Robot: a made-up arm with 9 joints.
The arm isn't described. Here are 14 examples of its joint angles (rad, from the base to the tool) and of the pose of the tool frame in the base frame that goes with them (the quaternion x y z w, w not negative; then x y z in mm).
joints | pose
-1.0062 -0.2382 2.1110 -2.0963 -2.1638 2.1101 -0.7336 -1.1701 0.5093 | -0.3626 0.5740 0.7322 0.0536 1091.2 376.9 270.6
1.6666 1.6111 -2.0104 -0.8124 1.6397 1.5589 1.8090 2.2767 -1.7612 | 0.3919 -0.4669 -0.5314 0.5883 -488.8 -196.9 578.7
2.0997 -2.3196 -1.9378 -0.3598 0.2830 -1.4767 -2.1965 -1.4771 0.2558 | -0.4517 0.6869 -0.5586 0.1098 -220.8 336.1 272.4
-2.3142 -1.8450 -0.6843 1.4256 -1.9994 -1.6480 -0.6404 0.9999 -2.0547 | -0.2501 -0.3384 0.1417 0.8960 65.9 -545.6 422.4
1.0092 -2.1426 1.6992 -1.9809 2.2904 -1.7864 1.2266 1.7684 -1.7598 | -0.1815 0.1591 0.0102 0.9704 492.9 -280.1 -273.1
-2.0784 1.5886 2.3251 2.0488 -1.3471 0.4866 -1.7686 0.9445 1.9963 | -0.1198 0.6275 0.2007 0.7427 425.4 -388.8 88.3
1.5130 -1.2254 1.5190 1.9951 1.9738 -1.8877 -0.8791 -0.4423 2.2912 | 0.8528 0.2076 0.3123 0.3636 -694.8 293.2 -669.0
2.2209 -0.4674 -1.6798 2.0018 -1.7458 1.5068 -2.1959 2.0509 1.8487 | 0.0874 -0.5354 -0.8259 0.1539 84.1 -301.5 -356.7
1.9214 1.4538 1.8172 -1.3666 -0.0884 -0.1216 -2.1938 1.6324 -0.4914 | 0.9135 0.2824 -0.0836 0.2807 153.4 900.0 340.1
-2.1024 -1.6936 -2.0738 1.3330 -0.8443 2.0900 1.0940 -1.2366 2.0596 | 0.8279 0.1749 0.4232 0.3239 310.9 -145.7 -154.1
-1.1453 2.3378 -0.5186 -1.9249 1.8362 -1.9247 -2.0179 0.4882 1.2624 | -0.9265 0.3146 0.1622 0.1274 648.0 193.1 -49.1
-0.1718 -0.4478 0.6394 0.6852 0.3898 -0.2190 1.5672 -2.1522 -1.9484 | -0.8786 -0.0724 0.1032 0.4607 1468.4 -486.9 -286.9
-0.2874 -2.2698 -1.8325 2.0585 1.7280 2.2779 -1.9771 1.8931 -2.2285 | 0.7153 -0.2846 -0.4210 0.4796 41.8 -384.9 50.4
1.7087 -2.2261 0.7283 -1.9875 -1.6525 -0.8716 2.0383 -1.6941 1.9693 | 0.0339 0.6589 0.7495 0.0537 -31.9 -7.7 173.2
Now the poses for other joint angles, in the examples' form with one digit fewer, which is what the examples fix.
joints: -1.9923 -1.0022 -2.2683 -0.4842 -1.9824 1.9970 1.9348 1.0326 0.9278
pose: -0.881 -0.087 0.131 0.446 404 -699 1263
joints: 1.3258 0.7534 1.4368 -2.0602 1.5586 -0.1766 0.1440 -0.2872 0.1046
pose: 0.712 -0.515 -0.374 0.297 584 629 -4
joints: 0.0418 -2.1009 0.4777 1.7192 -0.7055 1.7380 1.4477 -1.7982 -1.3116
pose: -0.025 0.683 -0.155 0.713 -1067 -496 -961
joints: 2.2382 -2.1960 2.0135 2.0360 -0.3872 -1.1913 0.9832 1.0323 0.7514
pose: 0.144 -0.439 -0.845 0.267 -181 -887 -307
